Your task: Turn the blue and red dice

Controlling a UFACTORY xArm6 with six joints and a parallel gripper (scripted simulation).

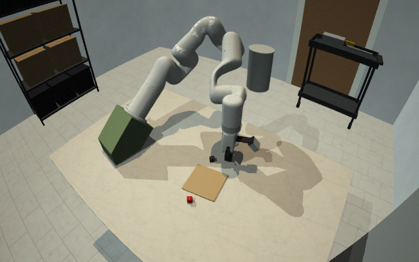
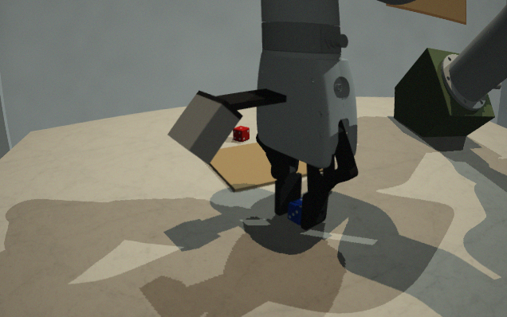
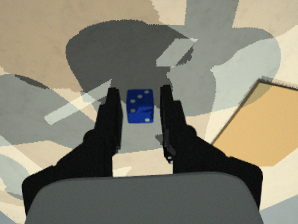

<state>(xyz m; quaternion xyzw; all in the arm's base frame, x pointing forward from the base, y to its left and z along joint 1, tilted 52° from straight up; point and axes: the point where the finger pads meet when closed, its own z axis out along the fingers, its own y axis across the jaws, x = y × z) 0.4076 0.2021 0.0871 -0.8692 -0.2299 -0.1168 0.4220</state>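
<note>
My hand is 1 cm above the blue die. The rest, counted from my hand: tan mat 16 cm to the right, 2 cm below, 2 cm ahead; red die 27 cm to the right, 4 cm ahead, 1 cm below; black die 6 cm to the right, 4 cm behind, 1 cm below.
</note>
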